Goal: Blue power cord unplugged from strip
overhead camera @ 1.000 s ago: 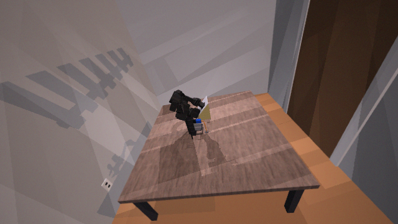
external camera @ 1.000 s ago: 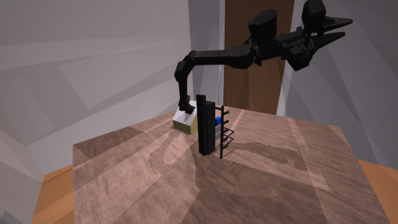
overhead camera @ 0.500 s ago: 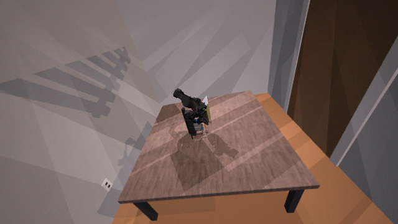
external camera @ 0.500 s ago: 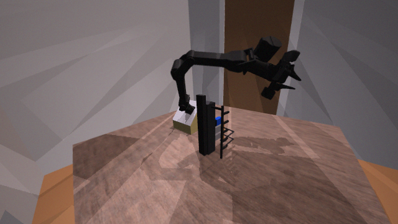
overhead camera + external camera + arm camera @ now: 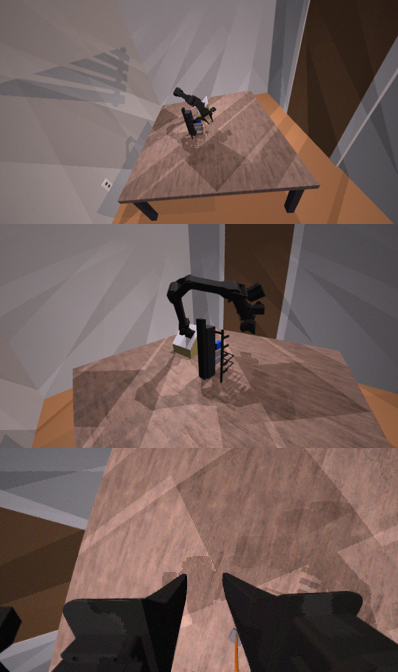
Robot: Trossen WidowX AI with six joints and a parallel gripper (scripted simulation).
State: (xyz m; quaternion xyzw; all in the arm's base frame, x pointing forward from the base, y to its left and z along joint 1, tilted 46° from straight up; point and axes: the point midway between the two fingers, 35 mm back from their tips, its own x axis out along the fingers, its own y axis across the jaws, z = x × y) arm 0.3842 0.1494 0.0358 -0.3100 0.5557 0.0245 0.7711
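My gripper tip is now 150 mm to the left of the blue plug, 130 mm past it and 60 mm above it.
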